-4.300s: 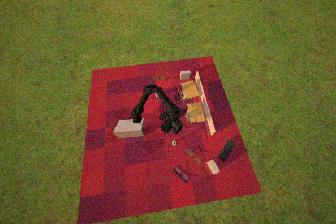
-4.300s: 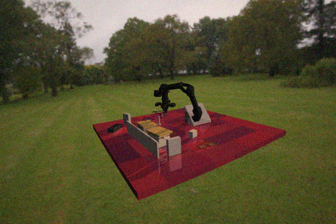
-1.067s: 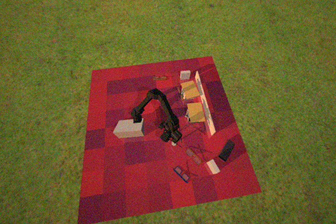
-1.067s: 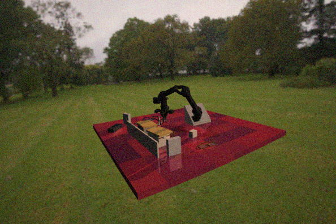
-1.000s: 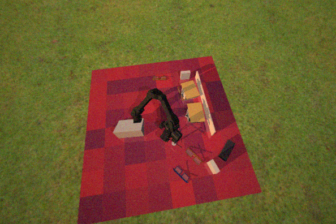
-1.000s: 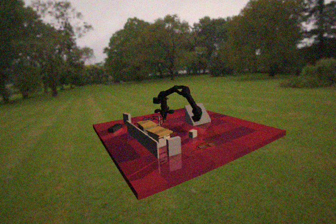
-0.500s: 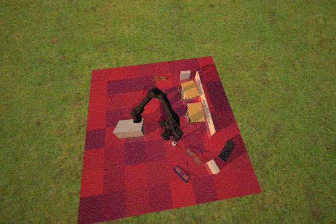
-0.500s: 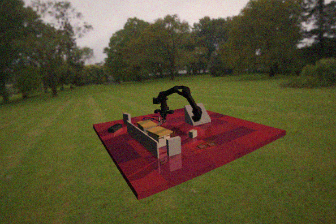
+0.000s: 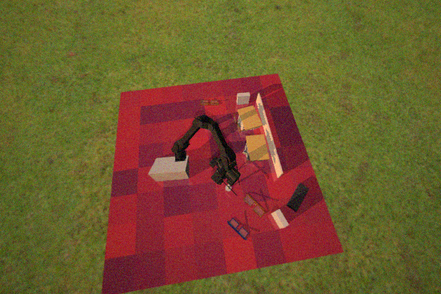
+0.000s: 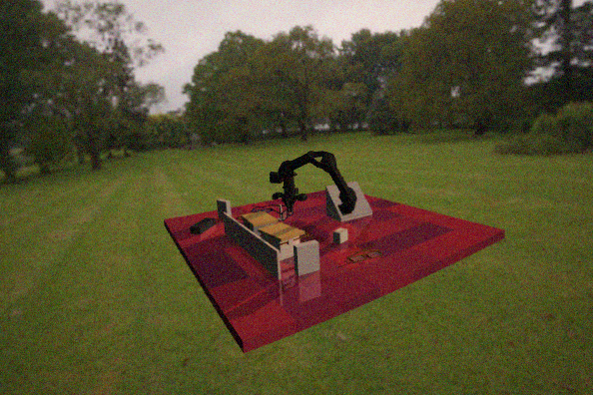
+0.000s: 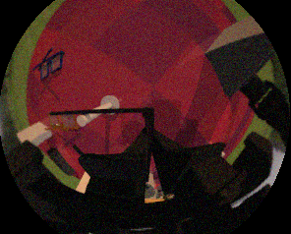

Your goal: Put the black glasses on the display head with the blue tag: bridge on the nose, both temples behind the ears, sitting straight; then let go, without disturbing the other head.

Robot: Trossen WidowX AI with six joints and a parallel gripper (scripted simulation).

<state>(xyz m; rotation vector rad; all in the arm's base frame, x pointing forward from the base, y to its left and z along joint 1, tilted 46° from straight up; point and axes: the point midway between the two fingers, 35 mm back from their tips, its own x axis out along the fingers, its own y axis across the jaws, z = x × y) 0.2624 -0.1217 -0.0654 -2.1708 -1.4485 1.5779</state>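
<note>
The small peg is 70 mm to the right of my gripper tip, 30 mm below it and 30 mm ahead of it. From my gripper tip the other things lie so: long pale wall 340 mm ahead, 260 mm to the left; then display head 210 mm ahead, 140 mm to the left; then small cube 380 mm to the left, 60 mm behind, 30 mm below.
</note>
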